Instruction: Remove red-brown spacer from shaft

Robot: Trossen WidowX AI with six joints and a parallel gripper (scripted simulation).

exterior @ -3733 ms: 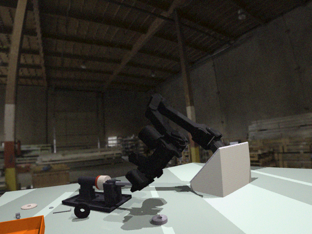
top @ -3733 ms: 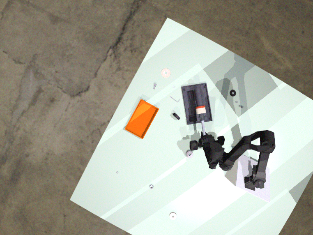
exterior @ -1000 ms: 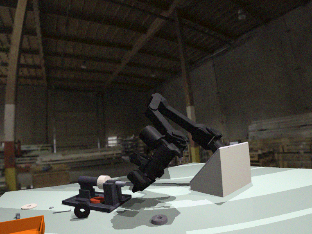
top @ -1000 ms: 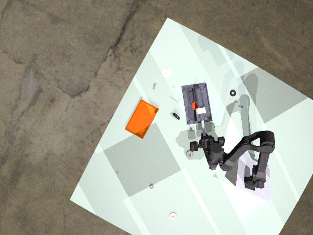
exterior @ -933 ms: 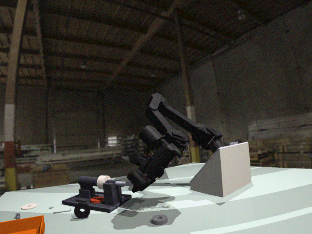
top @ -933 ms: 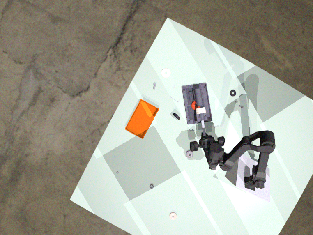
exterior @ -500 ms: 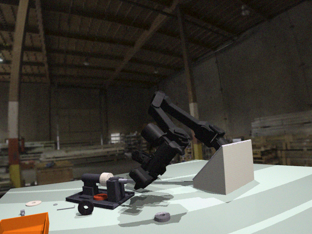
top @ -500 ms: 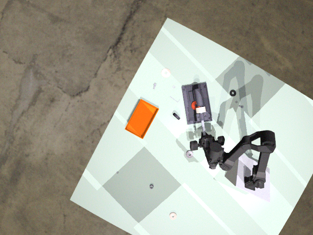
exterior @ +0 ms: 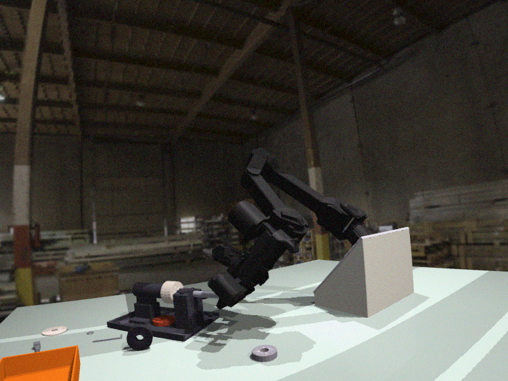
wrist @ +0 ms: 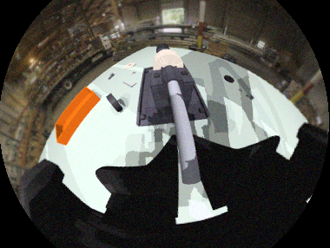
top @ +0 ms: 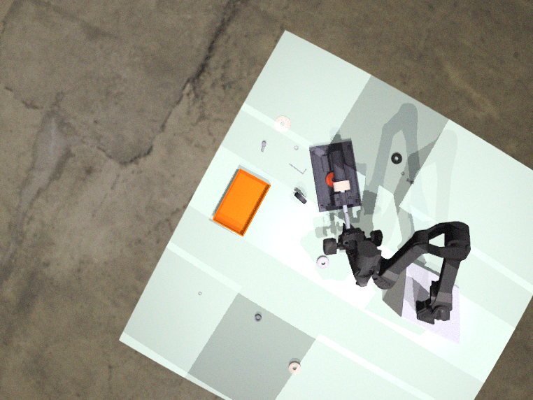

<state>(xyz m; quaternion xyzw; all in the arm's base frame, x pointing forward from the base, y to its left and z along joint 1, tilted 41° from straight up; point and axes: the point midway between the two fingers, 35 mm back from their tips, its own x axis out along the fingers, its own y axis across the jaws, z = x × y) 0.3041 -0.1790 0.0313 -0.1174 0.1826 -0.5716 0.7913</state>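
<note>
Right now the grey shaft is 20 mm ahead of my gripper tip, 40 mm to the right of it and 30 mm above it. Round my gripper tip: cream spacer: 60 mm ahead, 100 mm to the right, 20 mm above; black ring: 170 mm ahead, 30 mm to the right, 30 mm below; red-brown spacer: 80 mm ahead, 130 mm to the right, 40 mm below.
</note>
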